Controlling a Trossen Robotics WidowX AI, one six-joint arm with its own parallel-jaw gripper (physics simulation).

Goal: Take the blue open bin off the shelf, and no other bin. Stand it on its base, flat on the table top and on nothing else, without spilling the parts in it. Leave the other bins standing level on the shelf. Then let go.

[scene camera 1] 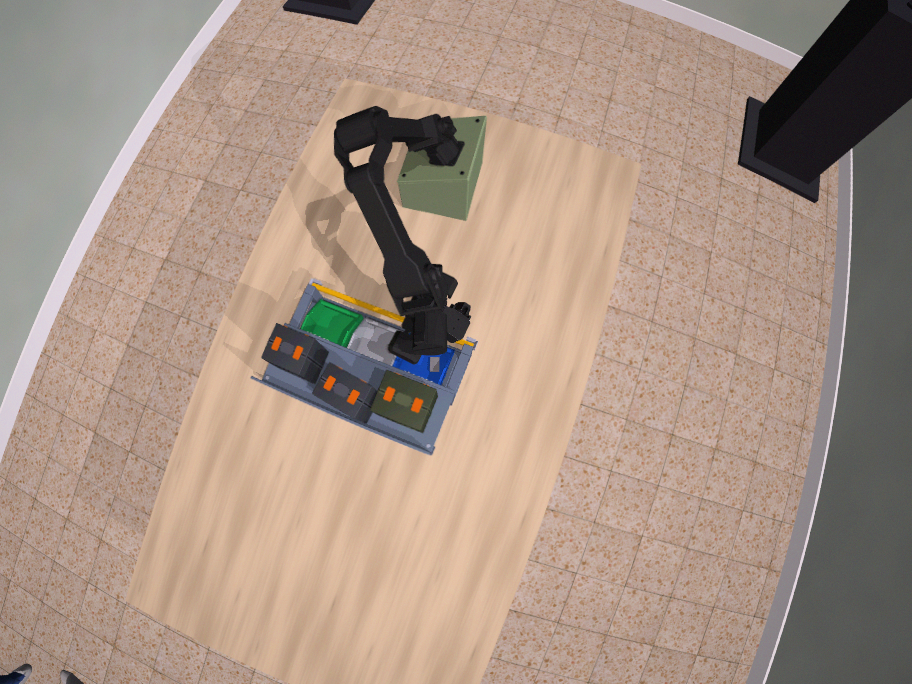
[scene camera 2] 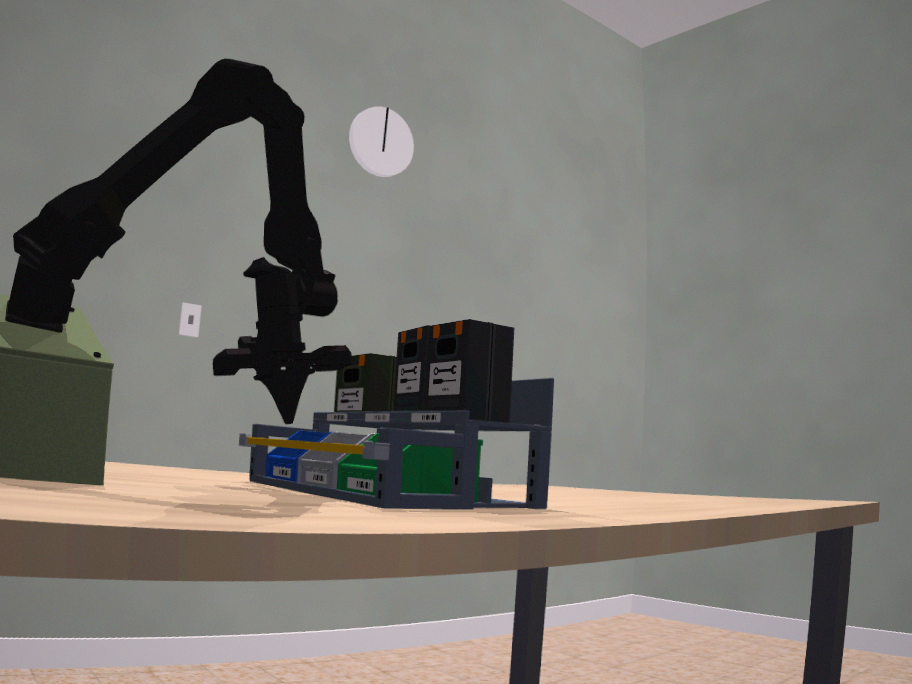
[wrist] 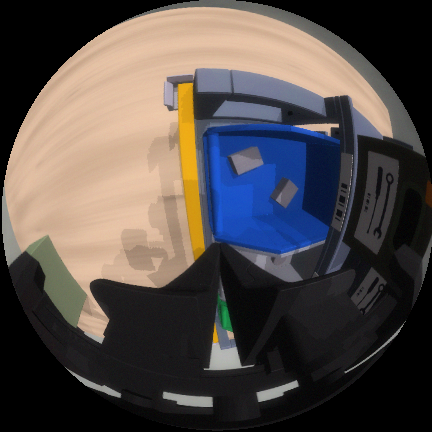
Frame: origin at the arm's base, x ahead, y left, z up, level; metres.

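Seen in the pictures: gripper, fingertip midpoint: [scene camera 2: 289,423] [wrist: 218,248]; arm's base, link origin: [scene camera 1: 447,153] [scene camera 2: 33,317].
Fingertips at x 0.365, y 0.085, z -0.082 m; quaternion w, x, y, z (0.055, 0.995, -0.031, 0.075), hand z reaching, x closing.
Observation:
Pixels of each thing's top centre, then the offset from my fingertips to it. Level surfaces: height alone.
- blue open bin, top centre: [wrist: 306,195] [scene camera 2: 326,432] [scene camera 1: 419,367] dx +0.072, dy +0.029, dz -0.006 m
- yellow bar, top centre: [wrist: 205,293] [scene camera 2: 303,441] [scene camera 1: 389,314] dx -0.012, dy -0.075, dz -0.022 m
- grey bin, top centre: [wrist: 284,285] [scene camera 2: 363,433] [scene camera 1: 372,349] dx +0.074, dy -0.074, dz -0.006 m
- green bin, top centre: [scene camera 2: 410,435] [scene camera 1: 324,330] dx +0.074, dy -0.187, dz -0.006 m
- olive case, top centre: [scene camera 2: 376,357] [scene camera 1: 403,399] dx +0.153, dy +0.039, dz +0.112 m
- table, surface height: dz -0.087 m
The blue open bin [scene camera 1: 418,369] [scene camera 2: 284,457] [wrist: 240,200] sits in the lower tier of the shelf [scene camera 2: 390,471] [wrist: 280,92], at one end of its row, with two small grey parts in it in the wrist view. A yellow bar [scene camera 1: 353,297] [scene camera 2: 309,444] [wrist: 187,150] runs along the bins' front. My gripper [scene camera 2: 288,421] [wrist: 218,248] is shut and empty, pointing down above the lower tier. In the wrist view its tips appear by the blue bin's side edge, towards the grey bin. The arm hides the fingertips in scene camera 1.
The grey bin [scene camera 1: 368,342] [scene camera 2: 316,471] stands beside the blue one, then the green bin [scene camera 1: 327,321] [scene camera 2: 427,468]. The upper deck carries an olive case [scene camera 1: 403,401] [scene camera 2: 379,382] and two dark cases. The arm's green pedestal [scene camera 1: 434,195] [scene camera 2: 55,419] stands on the table [scene camera 1: 331,530].

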